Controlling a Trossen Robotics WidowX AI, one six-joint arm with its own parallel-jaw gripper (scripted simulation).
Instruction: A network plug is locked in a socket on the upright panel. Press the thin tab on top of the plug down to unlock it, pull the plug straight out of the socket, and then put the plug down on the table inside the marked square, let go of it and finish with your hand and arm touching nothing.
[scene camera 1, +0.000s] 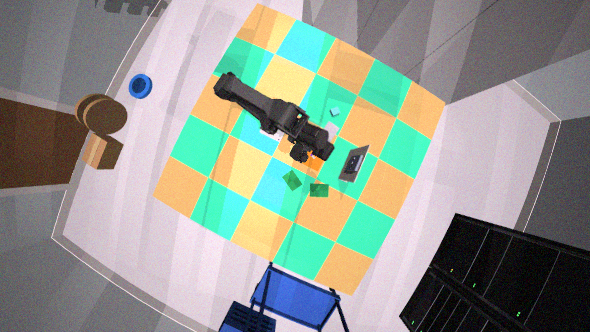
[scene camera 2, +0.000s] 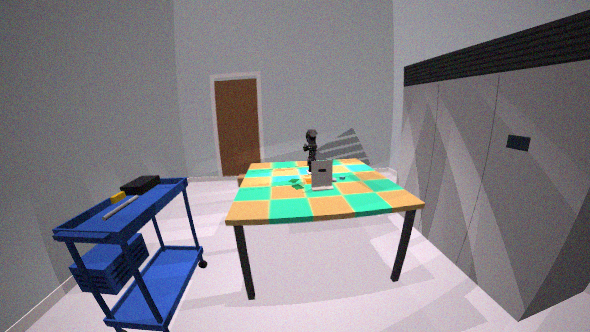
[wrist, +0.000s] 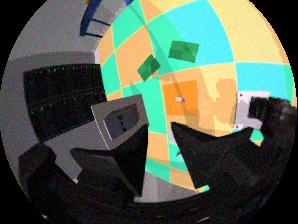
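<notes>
The gripper (wrist: 159, 126) can be seen, and so can a grey upright panel (wrist: 118, 119).
</notes>
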